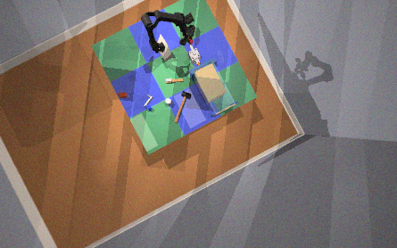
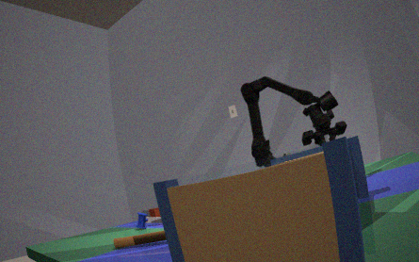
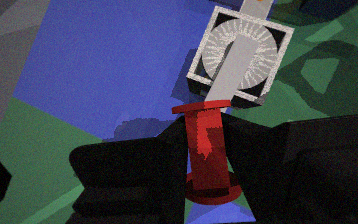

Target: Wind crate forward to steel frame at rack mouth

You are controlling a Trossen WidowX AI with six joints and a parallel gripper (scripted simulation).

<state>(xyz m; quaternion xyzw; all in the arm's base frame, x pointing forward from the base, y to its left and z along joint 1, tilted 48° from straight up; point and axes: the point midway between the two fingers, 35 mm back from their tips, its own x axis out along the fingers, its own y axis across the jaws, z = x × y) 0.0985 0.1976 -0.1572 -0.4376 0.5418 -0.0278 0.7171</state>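
The winch is 100 mm below my gripper tip, 70 mm ahead of it and 30 mm to the right of it. Also, from my gripper tip: blue-framed guard cubby (490 mm ahead, 50 mm to the right, 50 mm below); then red grip (20 mm behind, 10 mm to the right); then blue piece (690 mm to the right, 280 mm ahead, 100 mm below).
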